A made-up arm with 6 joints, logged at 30 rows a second.
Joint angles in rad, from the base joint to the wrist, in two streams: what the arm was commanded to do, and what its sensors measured. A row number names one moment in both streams.
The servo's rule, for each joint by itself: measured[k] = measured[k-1] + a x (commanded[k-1-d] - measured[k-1]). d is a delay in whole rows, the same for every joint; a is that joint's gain. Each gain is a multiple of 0.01, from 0.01 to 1. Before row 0 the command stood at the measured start. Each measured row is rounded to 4 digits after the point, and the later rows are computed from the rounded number. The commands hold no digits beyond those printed.
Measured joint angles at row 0: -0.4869 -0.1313 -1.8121 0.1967 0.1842 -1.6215
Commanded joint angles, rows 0 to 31: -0.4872 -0.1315 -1.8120 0.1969 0.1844 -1.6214; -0.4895 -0.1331 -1.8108 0.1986 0.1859 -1.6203; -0.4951 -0.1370 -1.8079 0.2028 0.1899 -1.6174; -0.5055 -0.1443 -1.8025 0.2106 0.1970 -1.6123; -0.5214 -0.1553 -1.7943 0.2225 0.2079 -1.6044; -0.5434 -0.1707 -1.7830 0.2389 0.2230 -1.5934; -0.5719 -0.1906 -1.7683 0.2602 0.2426 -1.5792; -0.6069 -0.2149 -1.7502 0.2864 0.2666 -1.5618; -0.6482 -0.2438 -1.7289 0.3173 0.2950 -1.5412; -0.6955 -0.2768 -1.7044 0.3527 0.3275 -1.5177; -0.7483 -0.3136 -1.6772 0.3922 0.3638 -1.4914; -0.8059 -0.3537 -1.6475 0.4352 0.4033 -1.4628; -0.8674 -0.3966 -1.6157 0.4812 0.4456 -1.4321; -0.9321 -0.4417 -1.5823 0.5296 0.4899 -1.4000; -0.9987 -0.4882 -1.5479 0.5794 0.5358 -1.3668; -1.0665 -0.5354 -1.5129 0.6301 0.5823 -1.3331; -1.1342 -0.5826 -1.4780 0.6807 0.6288 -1.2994; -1.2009 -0.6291 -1.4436 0.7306 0.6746 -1.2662; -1.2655 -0.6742 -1.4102 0.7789 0.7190 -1.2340; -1.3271 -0.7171 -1.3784 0.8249 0.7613 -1.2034; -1.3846 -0.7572 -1.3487 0.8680 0.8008 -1.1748; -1.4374 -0.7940 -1.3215 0.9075 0.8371 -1.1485; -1.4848 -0.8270 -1.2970 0.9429 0.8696 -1.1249; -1.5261 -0.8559 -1.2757 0.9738 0.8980 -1.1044; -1.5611 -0.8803 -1.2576 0.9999 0.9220 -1.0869; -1.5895 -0.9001 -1.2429 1.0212 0.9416 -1.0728; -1.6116 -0.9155 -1.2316 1.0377 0.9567 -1.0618; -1.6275 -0.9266 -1.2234 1.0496 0.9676 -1.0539; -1.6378 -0.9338 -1.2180 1.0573 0.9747 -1.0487; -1.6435 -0.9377 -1.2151 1.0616 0.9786 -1.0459; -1.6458 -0.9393 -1.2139 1.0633 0.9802 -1.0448; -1.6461 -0.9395 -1.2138 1.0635 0.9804 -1.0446
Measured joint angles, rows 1 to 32: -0.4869 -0.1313 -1.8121 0.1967 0.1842 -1.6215; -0.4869 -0.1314 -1.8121 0.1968 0.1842 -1.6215; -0.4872 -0.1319 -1.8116 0.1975 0.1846 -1.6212; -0.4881 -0.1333 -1.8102 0.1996 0.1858 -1.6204; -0.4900 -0.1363 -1.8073 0.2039 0.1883 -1.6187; -0.4935 -0.1414 -1.8024 0.2112 0.1926 -1.6157; -0.4990 -0.1493 -1.7950 0.2220 0.1993 -1.6110; -0.5070 -0.1605 -1.7849 0.2369 0.2088 -1.6043; -0.5180 -0.1752 -1.7717 0.2562 0.2215 -1.5954; -0.5323 -0.1937 -1.7554 0.2800 0.2377 -1.5840; -0.5503 -0.2161 -1.7360 0.3084 0.2575 -1.5701; -0.5721 -0.2424 -1.7137 0.3411 0.2809 -1.5536; -0.5978 -0.2725 -1.6885 0.3778 0.3078 -1.5345; -0.6275 -0.3060 -1.6608 0.4181 0.3381 -1.5130; -0.6610 -0.3426 -1.6310 0.4616 0.3715 -1.4893; -0.6981 -0.3819 -1.5994 0.5075 0.4076 -1.4636; -0.7386 -0.4233 -1.5665 0.5553 0.4460 -1.4362; -0.7821 -0.4663 -1.5329 0.6042 0.4862 -1.4075; -0.8282 -0.5103 -1.4990 0.6535 0.5276 -1.3778; -0.8763 -0.5546 -1.4653 0.7024 0.5697 -1.3476; -0.9259 -0.5985 -1.4323 0.7502 0.6119 -1.3173; -0.9764 -0.6413 -1.4005 0.7961 0.6535 -1.2874; -1.0271 -0.6825 -1.3705 0.8395 0.6939 -1.2582; -1.0774 -0.7215 -1.3426 0.8798 0.7326 -1.2302; -1.1268 -0.7578 -1.3172 0.9165 0.7690 -1.2038; -1.1746 -0.7909 -1.2946 0.9490 0.8027 -1.1793; -1.2202 -0.8204 -1.2750 0.9772 0.8333 -1.1569; -1.2633 -0.8461 -1.2585 1.0008 0.8604 -1.1369; -1.3034 -0.8678 -1.2452 1.0198 0.8840 -1.1195; -1.3402 -0.8856 -1.2349 1.0344 0.9040 -1.1046; -1.3736 -0.8997 -1.2274 1.0450 0.9204 -1.0923; -1.4035 -0.9104 -1.2223 1.0521 0.9336 -1.0823
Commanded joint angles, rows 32 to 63: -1.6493 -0.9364 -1.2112 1.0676 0.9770 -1.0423; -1.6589 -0.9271 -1.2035 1.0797 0.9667 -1.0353; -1.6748 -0.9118 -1.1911 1.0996 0.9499 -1.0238; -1.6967 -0.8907 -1.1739 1.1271 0.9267 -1.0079; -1.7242 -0.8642 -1.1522 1.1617 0.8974 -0.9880; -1.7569 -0.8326 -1.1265 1.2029 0.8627 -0.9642; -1.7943 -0.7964 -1.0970 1.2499 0.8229 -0.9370; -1.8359 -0.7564 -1.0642 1.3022 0.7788 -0.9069; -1.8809 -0.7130 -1.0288 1.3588 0.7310 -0.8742; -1.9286 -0.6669 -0.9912 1.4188 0.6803 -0.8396; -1.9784 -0.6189 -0.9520 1.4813 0.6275 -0.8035; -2.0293 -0.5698 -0.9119 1.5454 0.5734 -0.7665; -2.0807 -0.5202 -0.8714 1.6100 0.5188 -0.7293; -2.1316 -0.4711 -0.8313 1.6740 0.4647 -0.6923; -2.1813 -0.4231 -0.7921 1.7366 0.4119 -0.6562; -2.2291 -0.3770 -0.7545 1.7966 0.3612 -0.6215; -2.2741 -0.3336 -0.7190 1.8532 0.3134 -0.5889; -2.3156 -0.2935 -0.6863 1.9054 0.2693 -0.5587; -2.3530 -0.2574 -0.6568 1.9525 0.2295 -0.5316; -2.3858 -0.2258 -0.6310 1.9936 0.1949 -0.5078; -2.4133 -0.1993 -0.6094 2.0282 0.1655 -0.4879; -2.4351 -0.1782 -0.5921 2.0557 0.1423 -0.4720; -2.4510 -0.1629 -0.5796 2.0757 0.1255 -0.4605; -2.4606 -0.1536 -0.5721 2.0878 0.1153 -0.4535; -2.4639 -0.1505 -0.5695 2.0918 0.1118 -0.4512; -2.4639 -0.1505 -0.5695 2.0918 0.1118 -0.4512; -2.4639 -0.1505 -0.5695 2.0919 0.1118 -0.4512; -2.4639 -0.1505 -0.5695 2.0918 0.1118 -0.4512; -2.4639 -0.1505 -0.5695 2.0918 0.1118 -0.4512; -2.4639 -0.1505 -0.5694 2.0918 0.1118 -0.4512; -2.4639 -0.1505 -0.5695 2.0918 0.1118 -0.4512; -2.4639 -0.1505 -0.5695 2.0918 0.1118 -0.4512
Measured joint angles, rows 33 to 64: -1.4302 -0.9183 -1.2191 1.0565 0.9439 -1.0744; -1.4543 -0.9232 -1.2161 1.0608 0.9512 -1.0677; -1.4768 -0.9243 -1.2113 1.0682 0.9546 -1.0609; -1.4986 -0.9209 -1.2036 1.0804 0.9536 -1.0531; -1.5204 -0.9127 -1.1923 1.0986 0.9477 -1.0436; -1.5428 -0.8996 -1.1771 1.1232 0.9366 -1.0319; -1.5664 -0.8815 -1.1579 1.1543 0.9203 -1.0177; -1.5915 -0.8585 -1.1348 1.1916 0.8989 -1.0008; -1.6184 -0.8309 -1.1080 1.2347 0.8725 -0.9811; -1.6473 -0.7991 -1.0779 1.2831 0.8414 -0.9587; -1.6782 -0.7634 -1.0450 1.3360 0.8060 -0.9337; -1.7112 -0.7244 -1.0097 1.3927 0.7667 -0.9064; -1.7462 -0.6827 -0.9725 1.4523 0.7242 -0.8770; -1.7830 -0.6388 -0.9341 1.5138 0.6790 -0.8460; -1.8213 -0.5935 -0.8950 1.5763 0.6319 -0.8137; -1.8609 -0.5475 -0.8559 1.6388 0.5835 -0.7806; -1.9014 -0.5015 -0.8174 1.7003 0.5346 -0.7472; -1.9424 -0.4562 -0.7800 1.7599 0.4859 -0.7140; -1.9835 -0.4123 -0.7444 1.8166 0.4382 -0.6814; -2.0241 -0.3705 -0.7111 1.8696 0.3923 -0.6499; -2.0639 -0.3314 -0.6807 1.9180 0.3489 -0.6201; -2.1023 -0.2957 -0.6536 1.9610 0.3086 -0.5923; -2.1389 -0.2640 -0.6302 1.9979 0.2720 -0.5670; -2.1732 -0.2367 -0.6110 2.0282 0.2398 -0.5446; -2.2048 -0.2143 -0.5962 2.0514 0.2124 -0.5255; -2.2333 -0.1971 -0.5861 2.0672 0.1903 -0.5099; -2.2587 -0.1845 -0.5798 2.0768 0.1730 -0.4976; -2.2813 -0.1753 -0.5759 2.0827 0.1595 -0.4879; -2.3014 -0.1686 -0.5735 2.0862 0.1490 -0.4802; -2.3193 -0.1637 -0.5720 2.0884 0.1408 -0.4741; -2.3352 -0.1601 -0.5710 2.0897 0.1344 -0.4693; -2.3494 -0.1575 -0.5704 2.0905 0.1294 -0.4655
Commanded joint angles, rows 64 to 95: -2.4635 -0.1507 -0.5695 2.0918 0.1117 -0.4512; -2.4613 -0.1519 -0.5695 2.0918 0.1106 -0.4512; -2.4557 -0.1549 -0.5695 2.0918 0.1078 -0.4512; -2.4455 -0.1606 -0.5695 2.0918 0.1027 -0.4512; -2.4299 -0.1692 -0.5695 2.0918 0.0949 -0.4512; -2.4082 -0.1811 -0.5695 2.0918 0.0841 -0.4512; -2.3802 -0.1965 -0.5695 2.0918 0.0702 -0.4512; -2.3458 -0.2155 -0.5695 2.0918 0.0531 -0.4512; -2.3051 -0.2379 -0.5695 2.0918 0.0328 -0.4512; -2.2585 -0.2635 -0.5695 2.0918 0.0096 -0.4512; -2.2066 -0.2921 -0.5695 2.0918 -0.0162 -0.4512; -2.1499 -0.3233 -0.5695 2.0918 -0.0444 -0.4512; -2.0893 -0.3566 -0.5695 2.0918 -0.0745 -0.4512; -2.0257 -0.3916 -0.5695 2.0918 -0.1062 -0.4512; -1.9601 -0.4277 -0.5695 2.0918 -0.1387 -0.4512; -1.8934 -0.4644 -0.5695 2.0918 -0.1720 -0.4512; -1.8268 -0.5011 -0.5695 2.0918 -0.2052 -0.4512; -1.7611 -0.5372 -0.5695 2.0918 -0.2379 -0.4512; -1.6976 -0.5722 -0.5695 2.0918 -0.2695 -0.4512; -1.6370 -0.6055 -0.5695 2.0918 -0.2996 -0.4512; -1.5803 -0.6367 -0.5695 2.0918 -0.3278 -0.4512; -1.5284 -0.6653 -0.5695 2.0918 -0.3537 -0.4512; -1.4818 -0.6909 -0.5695 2.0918 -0.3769 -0.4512; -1.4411 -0.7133 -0.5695 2.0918 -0.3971 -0.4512; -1.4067 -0.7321 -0.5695 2.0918 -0.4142 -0.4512; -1.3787 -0.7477 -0.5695 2.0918 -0.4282 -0.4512; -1.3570 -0.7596 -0.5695 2.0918 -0.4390 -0.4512; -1.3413 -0.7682 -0.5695 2.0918 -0.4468 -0.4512; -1.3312 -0.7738 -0.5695 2.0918 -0.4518 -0.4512; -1.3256 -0.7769 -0.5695 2.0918 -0.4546 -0.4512; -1.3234 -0.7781 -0.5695 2.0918 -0.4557 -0.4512; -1.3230 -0.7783 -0.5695 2.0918 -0.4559 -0.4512
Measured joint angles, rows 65 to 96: -2.3620 -0.1556 -0.5701 2.0910 0.1255 -0.4625; -2.3732 -0.1543 -0.5699 2.0913 0.1225 -0.4601; -2.3829 -0.1537 -0.5697 2.0915 0.1199 -0.4582; -2.3909 -0.1540 -0.5696 2.0916 0.1172 -0.4567; -2.3969 -0.1558 -0.5696 2.0917 0.1140 -0.4555; -2.4005 -0.1594 -0.5696 2.0917 0.1098 -0.4546; -2.4013 -0.1653 -0.5696 2.0917 0.1041 -0.4539; -2.3990 -0.1737 -0.5696 2.0917 0.0966 -0.4533; -2.3931 -0.1850 -0.5696 2.0917 0.0870 -0.4529; -2.3834 -0.1993 -0.5696 2.0917 0.0751 -0.4525; -2.3697 -0.2166 -0.5696 2.0917 0.0607 -0.4522; -2.3518 -0.2370 -0.5696 2.0917 0.0438 -0.4520; -2.3296 -0.2603 -0.5696 2.0917 0.0244 -0.4518; -2.3032 -0.2863 -0.5696 2.0917 0.0026 -0.4517; -2.2727 -0.3147 -0.5696 2.0917 -0.0213 -0.4516; -2.2383 -0.3452 -0.5696 2.0917 -0.0471 -0.4515; -2.2004 -0.3774 -0.5696 2.0917 -0.0746 -0.4514; -2.1593 -0.4108 -0.5696 2.0917 -0.1033 -0.4514; -2.1155 -0.4449 -0.5696 2.0917 -0.1329 -0.4514; -2.0695 -0.4793 -0.5696 2.0917 -0.1630 -0.4514; -2.0219 -0.5134 -0.5696 2.0917 -0.1931 -0.4514; -1.9733 -0.5467 -0.5696 2.0917 -0.2227 -0.4514; -1.9244 -0.5787 -0.5696 2.0917 -0.2515 -0.4514; -1.8757 -0.6090 -0.5696 2.0917 -0.2791 -0.4514; -1.8279 -0.6372 -0.5696 2.0917 -0.3051 -0.4514; -1.7816 -0.6628 -0.5696 2.0917 -0.3291 -0.4514; -1.7373 -0.6857 -0.5696 2.0917 -0.3509 -0.4514; -1.6955 -0.7057 -0.5696 2.0917 -0.3703 -0.4514; -1.6565 -0.7226 -0.5696 2.0917 -0.3871 -0.4514; -1.6207 -0.7364 -0.5696 2.0917 -0.4013 -0.4514; -1.5882 -0.7473 -0.5696 2.0917 -0.4130 -0.4514; -1.5591 -0.7556 -0.5696 2.0917 -0.4224 -0.4514
